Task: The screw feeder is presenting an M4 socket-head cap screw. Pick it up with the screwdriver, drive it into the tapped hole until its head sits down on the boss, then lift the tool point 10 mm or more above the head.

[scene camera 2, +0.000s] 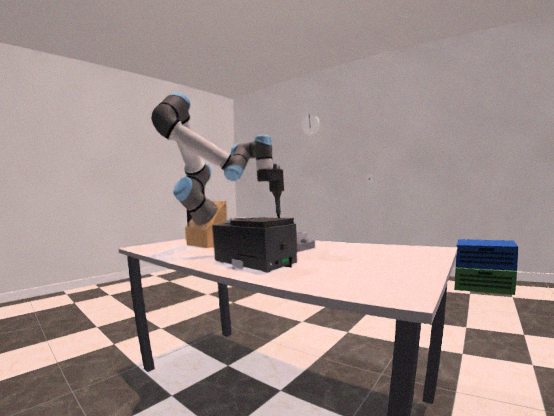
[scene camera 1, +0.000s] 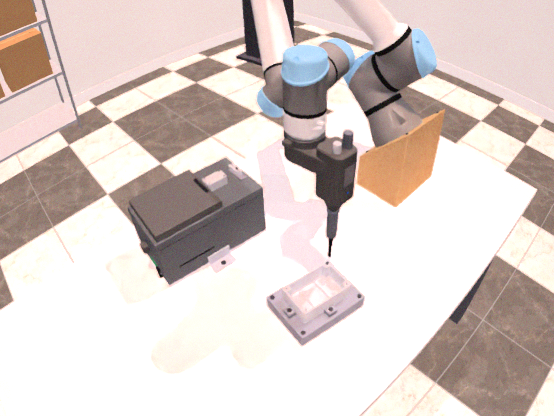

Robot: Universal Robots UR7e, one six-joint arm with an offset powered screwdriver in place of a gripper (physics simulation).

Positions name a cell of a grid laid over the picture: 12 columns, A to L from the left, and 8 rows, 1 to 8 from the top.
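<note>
Black screw feeder (scene camera 1: F5) in sight.
</note>
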